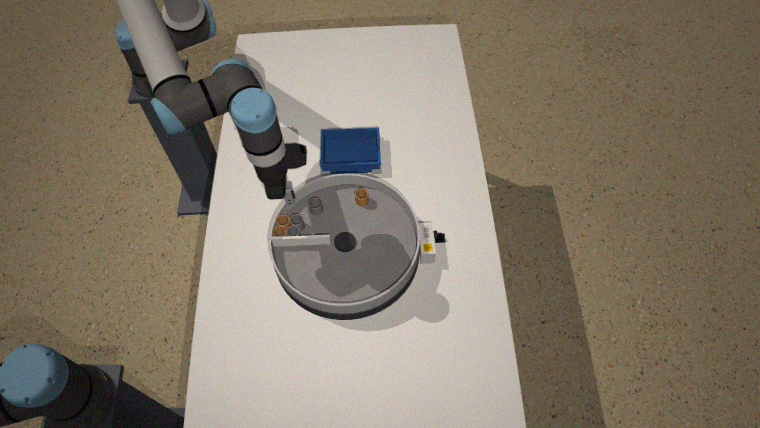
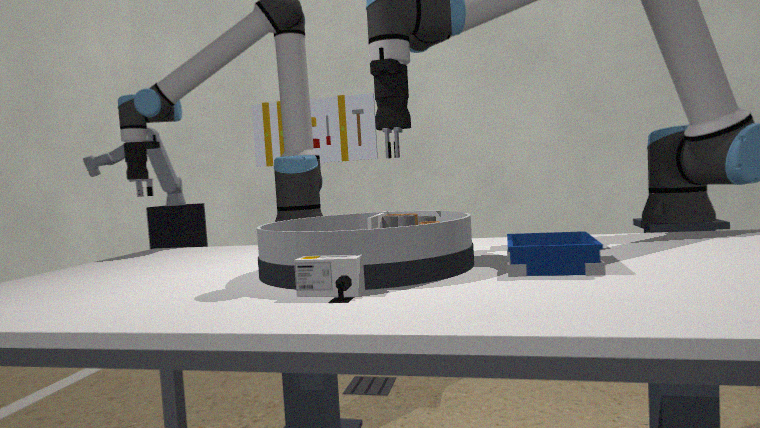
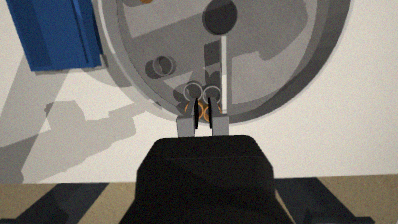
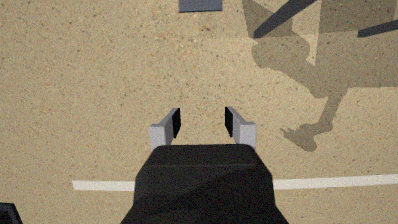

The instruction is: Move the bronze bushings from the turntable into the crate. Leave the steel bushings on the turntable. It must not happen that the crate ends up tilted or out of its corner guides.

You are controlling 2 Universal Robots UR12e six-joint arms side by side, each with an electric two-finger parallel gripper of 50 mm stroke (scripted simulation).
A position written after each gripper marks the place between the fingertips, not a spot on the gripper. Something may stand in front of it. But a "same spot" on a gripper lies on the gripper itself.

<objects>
left gripper: image 1 290, 200; image 2; image 3; not seen in image 4 (out of frame)
right gripper: image 2; image 4; not seen in image 1 (out of frame); not seen in image 3 (out of frame)
same spot on left gripper: (image 3: 186, 125) = (image 2: 395, 127)
same spot on right gripper: (image 4: 243, 132) = (image 2: 141, 179)
</objects>
